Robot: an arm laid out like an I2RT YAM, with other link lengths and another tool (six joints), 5 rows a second.
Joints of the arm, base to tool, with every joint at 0 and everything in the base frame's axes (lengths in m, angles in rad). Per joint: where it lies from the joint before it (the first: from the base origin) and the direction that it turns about. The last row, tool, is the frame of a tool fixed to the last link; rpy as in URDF.
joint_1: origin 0 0 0.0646 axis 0 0 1
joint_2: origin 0.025 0.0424 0.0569 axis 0 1 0
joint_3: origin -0.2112 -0.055 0 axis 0 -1 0
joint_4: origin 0.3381 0.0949 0.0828 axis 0 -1 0
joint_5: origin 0.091 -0.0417 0.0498 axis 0 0 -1
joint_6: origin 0.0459 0 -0.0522 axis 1 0 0
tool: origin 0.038 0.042 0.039 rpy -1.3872 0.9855 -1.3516
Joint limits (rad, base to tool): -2.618..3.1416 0..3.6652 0..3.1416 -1.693..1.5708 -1.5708..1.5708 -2.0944..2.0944
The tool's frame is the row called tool.
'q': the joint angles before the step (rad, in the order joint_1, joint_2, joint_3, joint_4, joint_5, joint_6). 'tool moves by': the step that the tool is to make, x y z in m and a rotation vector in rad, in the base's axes. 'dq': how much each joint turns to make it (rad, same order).
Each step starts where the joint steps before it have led.
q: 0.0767 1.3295 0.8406 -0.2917 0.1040 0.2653
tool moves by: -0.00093 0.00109 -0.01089 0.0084 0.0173 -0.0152
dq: 0.0063 0.0158 -0.0112 0.0081 0.0082 0.0223
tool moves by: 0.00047 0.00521 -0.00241 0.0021 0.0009 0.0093
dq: 0.0112 0.0120 0.0034 0.0076 -0.0002 0.0029
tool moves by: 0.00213 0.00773 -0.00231 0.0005 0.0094 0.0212
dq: 0.0143 0.0259 0.0199 -0.0029 -0.0058 -0.0040
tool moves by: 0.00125 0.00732 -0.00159 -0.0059 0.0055 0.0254
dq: 0.0127 0.0194 0.0154 -0.0008 -0.0049 -0.0129
